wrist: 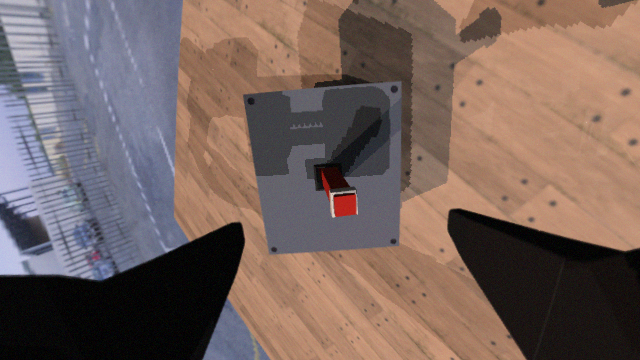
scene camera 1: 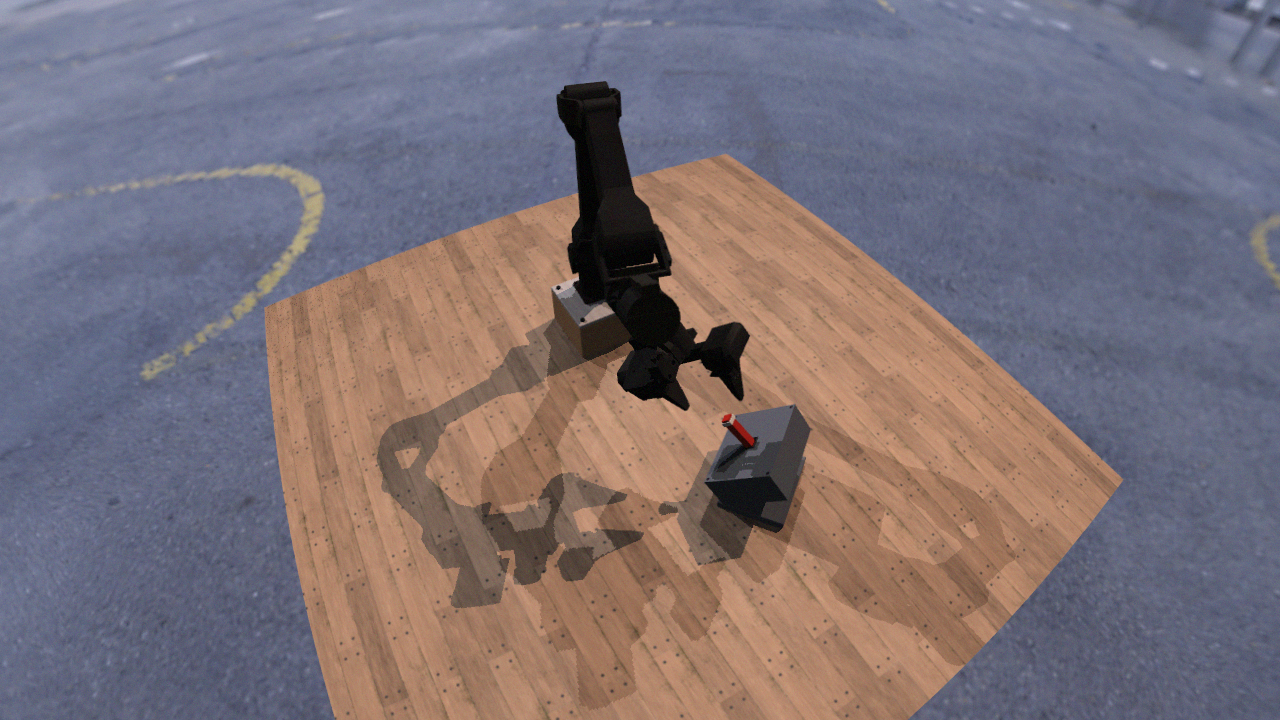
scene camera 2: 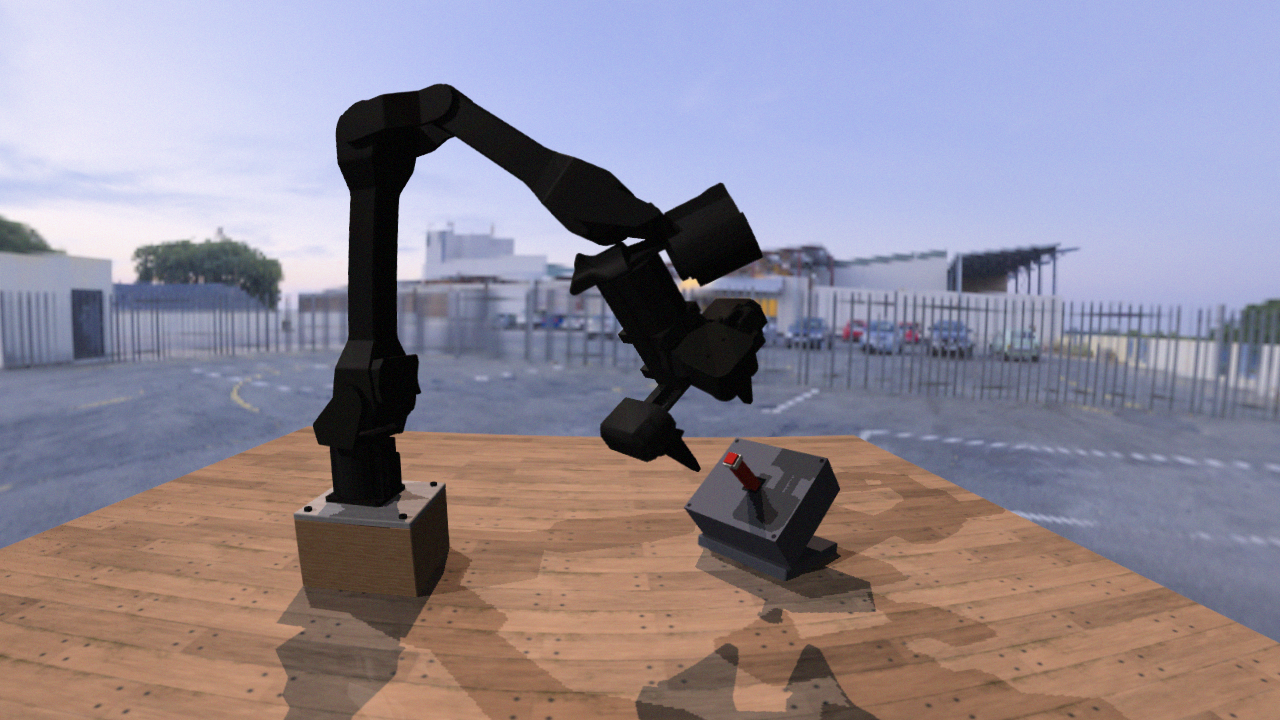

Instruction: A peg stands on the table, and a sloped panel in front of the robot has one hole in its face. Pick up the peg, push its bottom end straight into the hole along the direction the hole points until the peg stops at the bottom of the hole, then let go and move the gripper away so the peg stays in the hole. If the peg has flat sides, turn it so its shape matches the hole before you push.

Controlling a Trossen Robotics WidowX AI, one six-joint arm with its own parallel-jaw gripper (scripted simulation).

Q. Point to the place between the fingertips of the gripper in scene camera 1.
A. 714, 403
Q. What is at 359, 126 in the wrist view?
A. A grey sloped panel.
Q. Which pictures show the gripper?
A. The wrist view, scene camera 1 and scene camera 2: all of them.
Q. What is the gripper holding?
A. Nothing.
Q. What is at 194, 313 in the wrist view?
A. The gripper.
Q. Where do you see a grey sloped panel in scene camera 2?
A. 791, 504
